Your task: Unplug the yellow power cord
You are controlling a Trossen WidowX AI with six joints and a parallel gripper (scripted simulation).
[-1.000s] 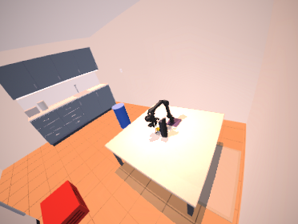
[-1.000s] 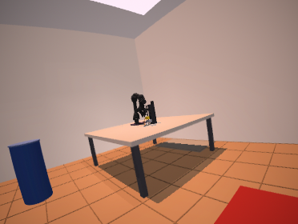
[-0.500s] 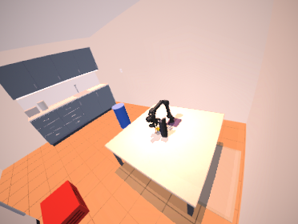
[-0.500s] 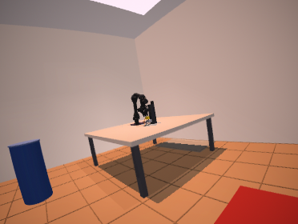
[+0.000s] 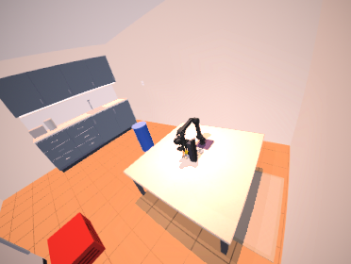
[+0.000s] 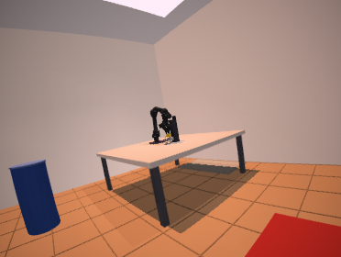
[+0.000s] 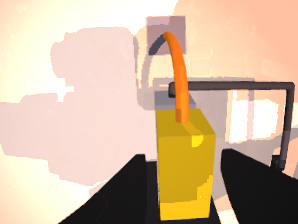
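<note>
My gripper tip is 30 mm to the right of the yellow plug and 10 mm above it. From my gripper tip the other things lie so: black upright block 130 mm to the left, 40 mm above.
</note>
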